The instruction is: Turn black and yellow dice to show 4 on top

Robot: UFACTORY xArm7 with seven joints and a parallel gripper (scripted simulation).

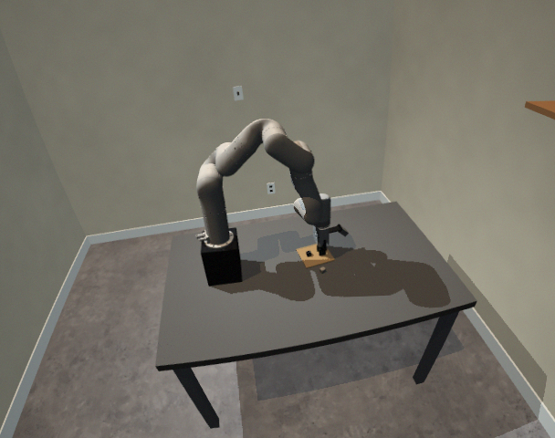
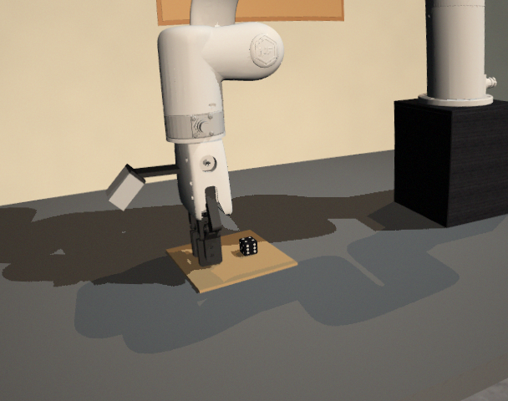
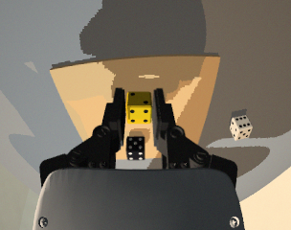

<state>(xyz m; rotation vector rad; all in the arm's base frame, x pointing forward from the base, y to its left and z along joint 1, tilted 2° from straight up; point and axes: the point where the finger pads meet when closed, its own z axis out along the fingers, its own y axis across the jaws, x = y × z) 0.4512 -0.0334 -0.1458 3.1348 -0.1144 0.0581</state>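
Now: hand 1 cm above the yellow die. The rest, counted from my hand: tan mat 3 cm behind, 2 cm below; black die 6 cm behind, 1 cm to the left, 1 cm below; white die 12 cm to the right, 4 cm behind, 2 cm below.
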